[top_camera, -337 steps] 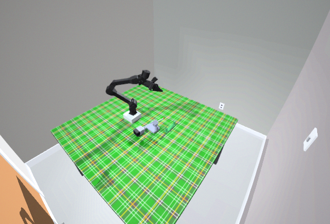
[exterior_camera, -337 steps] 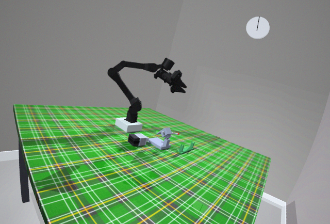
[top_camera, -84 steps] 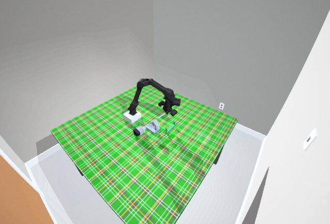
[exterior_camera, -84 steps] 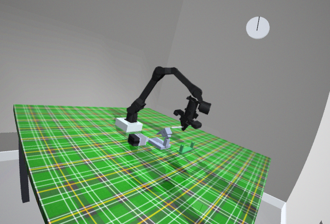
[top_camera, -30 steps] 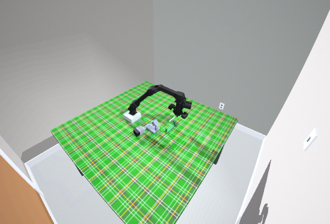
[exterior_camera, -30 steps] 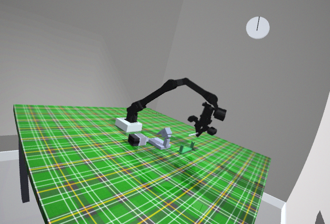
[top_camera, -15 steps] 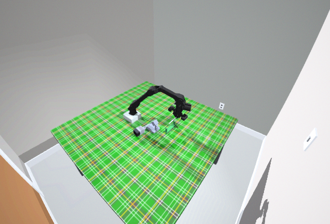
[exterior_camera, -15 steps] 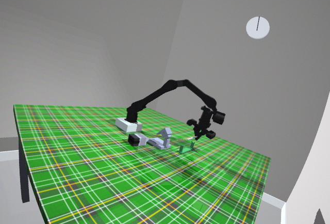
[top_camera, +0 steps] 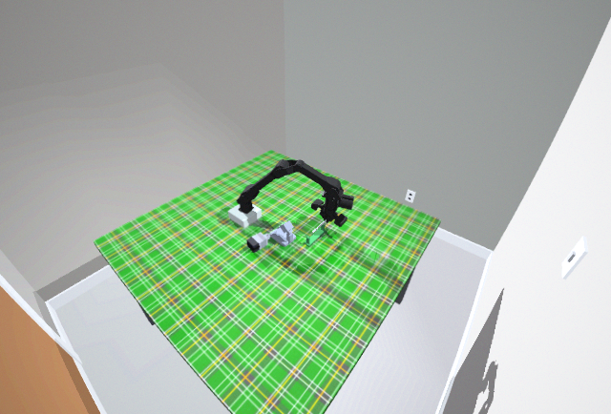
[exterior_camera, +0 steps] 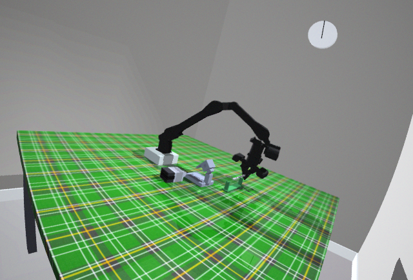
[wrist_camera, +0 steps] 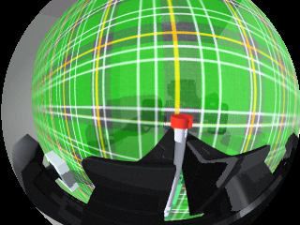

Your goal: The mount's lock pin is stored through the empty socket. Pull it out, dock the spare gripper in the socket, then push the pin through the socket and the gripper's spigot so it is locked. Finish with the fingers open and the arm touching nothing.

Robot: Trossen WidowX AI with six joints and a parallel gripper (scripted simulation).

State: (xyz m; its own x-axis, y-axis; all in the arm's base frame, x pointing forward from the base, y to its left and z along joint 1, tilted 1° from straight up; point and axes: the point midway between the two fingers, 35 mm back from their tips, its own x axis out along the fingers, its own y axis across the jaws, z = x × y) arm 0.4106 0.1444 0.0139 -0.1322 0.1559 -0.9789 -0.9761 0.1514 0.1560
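Now: the green u-shaped cradle 1 cm behind my gripper tip and 10 cm to the right of it. The rest, counted from my gripper tip: light grey mount (13 cm behind, 19 cm to the right, 3 cm above); spare gripper (22 cm behind, 28 cm to the right).
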